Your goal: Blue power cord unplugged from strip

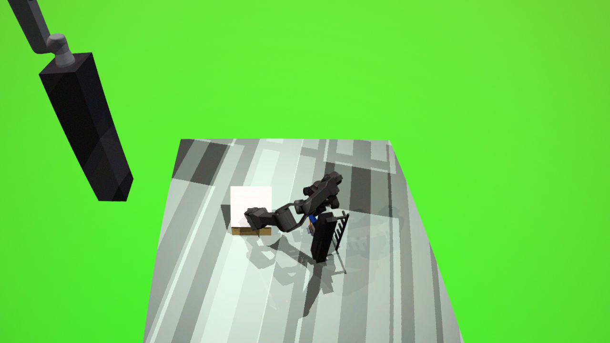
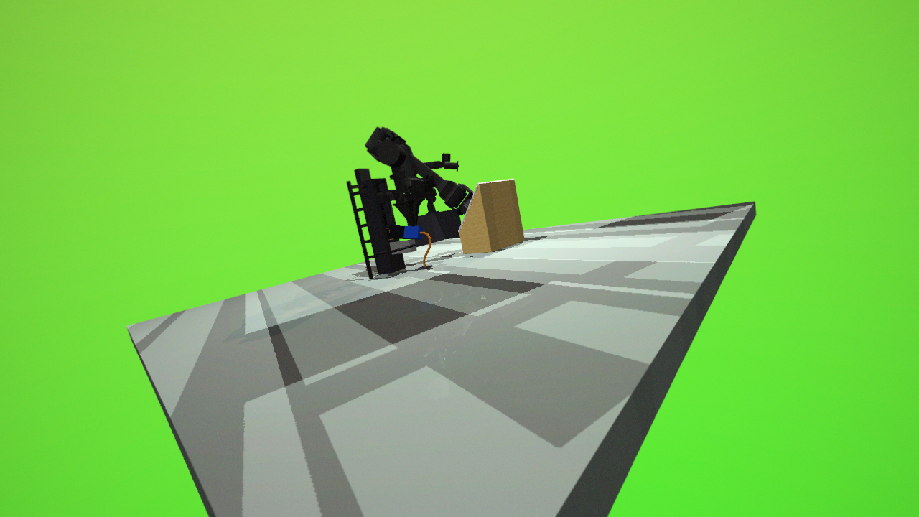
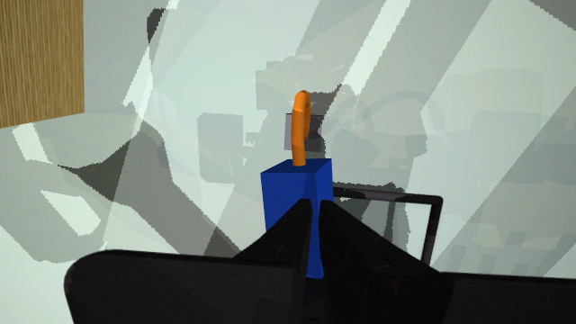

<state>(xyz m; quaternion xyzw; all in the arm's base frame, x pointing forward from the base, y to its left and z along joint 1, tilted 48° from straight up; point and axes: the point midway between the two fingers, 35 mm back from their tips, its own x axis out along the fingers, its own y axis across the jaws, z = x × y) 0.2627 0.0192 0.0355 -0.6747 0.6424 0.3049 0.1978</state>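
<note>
My gripper tip is 3 cm to the left of the blue plug and 1 cm above it.
</note>
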